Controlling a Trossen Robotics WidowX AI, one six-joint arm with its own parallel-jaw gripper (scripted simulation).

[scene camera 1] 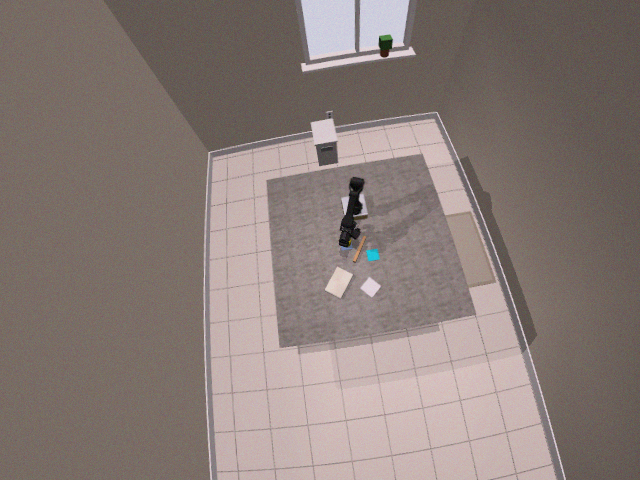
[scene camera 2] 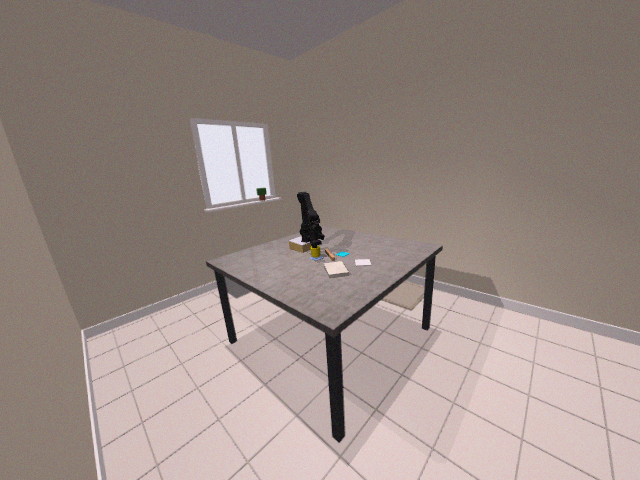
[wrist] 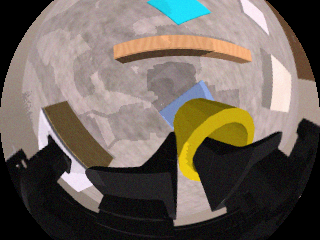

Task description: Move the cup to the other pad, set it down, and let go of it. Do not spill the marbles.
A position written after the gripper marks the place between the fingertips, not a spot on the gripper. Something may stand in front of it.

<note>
In view: the gripper [wrist: 179, 134], a yellow cup [wrist: 198, 118], a cream board [wrist: 277, 82], a wooden bar [wrist: 167, 45] and a blue pad [wrist: 201, 90].
</note>
